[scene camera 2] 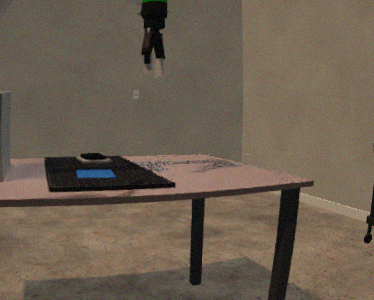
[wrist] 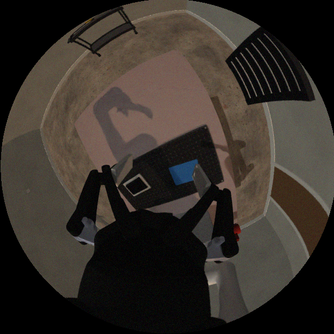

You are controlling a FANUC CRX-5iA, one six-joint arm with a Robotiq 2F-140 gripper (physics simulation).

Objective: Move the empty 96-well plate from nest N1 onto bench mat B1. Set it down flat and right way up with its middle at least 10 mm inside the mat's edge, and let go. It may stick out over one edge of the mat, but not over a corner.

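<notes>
The plate looks like a small dark block, resting in nest N1, which shows as a pale rim around it. The plate's wells are too small to make out. Bench mat B1 is a flat blue rectangle with nothing on it, beside the nest. My gripper is open and empty, high above the table. In the wrist view its fingertips stand wide apart, the left one near the nest and the right one overlapping the mat's right edge.
The nest and mat are on a black perforated board on the pink table. A grey upright block stands at the left in the scene view. A black slatted object is beyond the table.
</notes>
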